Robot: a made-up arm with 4 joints.
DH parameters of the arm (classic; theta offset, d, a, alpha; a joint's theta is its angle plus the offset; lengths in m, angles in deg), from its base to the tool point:
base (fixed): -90 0.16 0 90
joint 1: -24.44 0 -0.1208 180
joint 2: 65.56 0.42 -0.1 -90
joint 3: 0 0.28 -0.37 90
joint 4: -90 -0.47 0.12 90
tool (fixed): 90 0.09 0 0
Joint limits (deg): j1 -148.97..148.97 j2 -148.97..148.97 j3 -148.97..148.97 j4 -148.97..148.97
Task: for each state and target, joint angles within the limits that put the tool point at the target. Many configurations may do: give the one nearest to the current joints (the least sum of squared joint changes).
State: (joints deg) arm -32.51 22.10 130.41 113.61
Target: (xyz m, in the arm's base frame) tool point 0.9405 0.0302 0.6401
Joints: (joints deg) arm -42.43 25.33 147.78 148.40
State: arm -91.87 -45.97 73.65 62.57
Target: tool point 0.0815 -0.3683 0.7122
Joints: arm -85.48 -29.95 21.91 83.20
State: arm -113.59 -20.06 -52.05 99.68
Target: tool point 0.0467 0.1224 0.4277
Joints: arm -141.43 -40.57 -73.61 89.43
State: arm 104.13 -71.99 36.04 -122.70
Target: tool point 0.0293 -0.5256 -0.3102
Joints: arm 84.65 -114.94 11.39 -148.97
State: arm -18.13 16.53 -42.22 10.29
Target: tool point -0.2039 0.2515 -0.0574
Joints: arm 19.77 1.58 -70.21 -18.83
